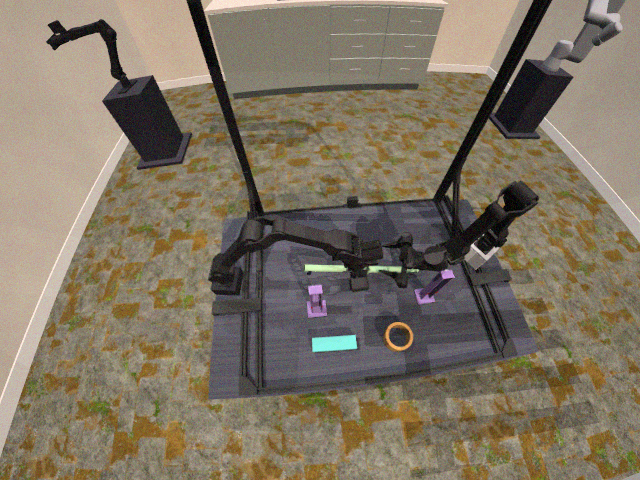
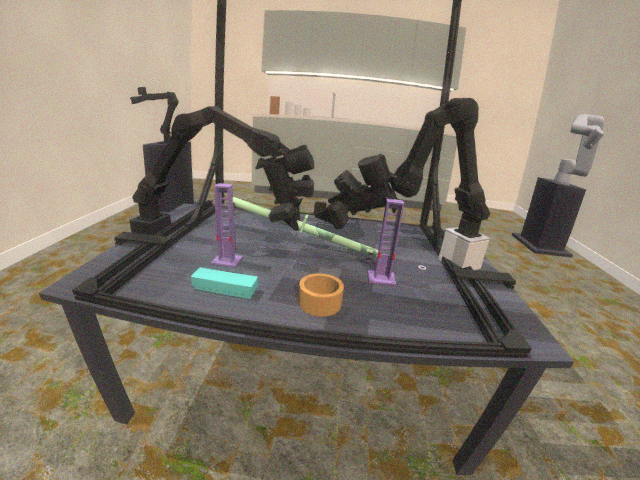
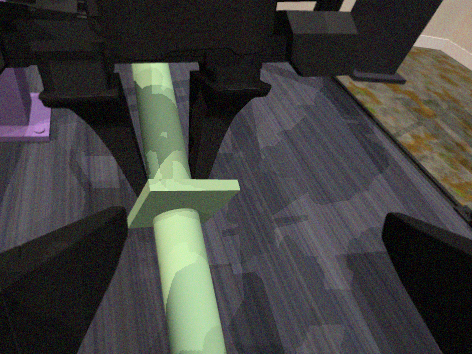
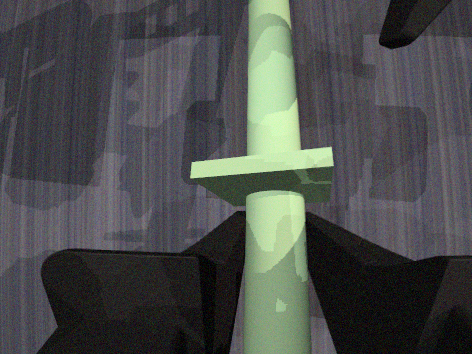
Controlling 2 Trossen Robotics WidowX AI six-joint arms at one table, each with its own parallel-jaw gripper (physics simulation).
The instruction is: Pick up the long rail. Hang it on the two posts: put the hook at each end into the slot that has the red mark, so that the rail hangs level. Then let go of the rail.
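Frame: origin at the left arm's base, x ahead, y left, z up, level; centimetres.
Seen in the pictures: left gripper, between the fingertips: (image 2: 321, 208) (image 3: 256, 221); right gripper, between the fingertips: (image 1: 361, 269) (image 2: 298, 228) (image 3: 171, 200) (image 4: 272, 220); left arm's base, origin of its link: (image 1: 483, 245) (image 2: 467, 233); right arm's base, origin of its link: (image 1: 225, 278) (image 2: 149, 217).
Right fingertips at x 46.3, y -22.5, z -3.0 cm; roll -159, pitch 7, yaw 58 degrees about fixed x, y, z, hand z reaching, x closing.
Offsets run from my right fingertips to a thing's top centre. Level surfaces: height alone.
The long light green rail (image 1: 323, 268) (image 2: 339, 239) (image 3: 182, 281) (image 4: 273, 88) hangs above the table behind two purple posts. It slopes down toward the right post {dx -15.9, dy +21.5, dz +13.8 cm} (image 1: 434, 286) (image 2: 390, 238). The left post {dx +21.0, dy +0.6, dz +13.8 cm} (image 1: 316, 302) (image 2: 224, 224) stands in front of its higher end. My right gripper (image 1: 358, 272) (image 2: 287, 214) (image 4: 272, 220) is shut on the rail just beside its square middle flange (image 3: 182, 200) (image 4: 263, 172). My left gripper (image 1: 404, 267) (image 2: 328, 211) (image 3: 256, 221) is open on the other side of the flange. The rail runs between its fingers close to one of them, untouched.
A teal block {dx +23.6, dy +14.8, dz -4.1 cm} (image 1: 333, 343) (image 2: 224, 282) and an orange ring {dx +4.2, dy +26.3, dz -2.6 cm} (image 1: 388, 336) (image 2: 320, 297) lie at the table's front. A small white washer {dx -31.6, dy +20.4, dz -7.4 cm} (image 2: 422, 268) lies right of the right post. Black frame rails edge the table {dz -7.6 cm} (image 1: 461, 324), with tall poles at its back corners.
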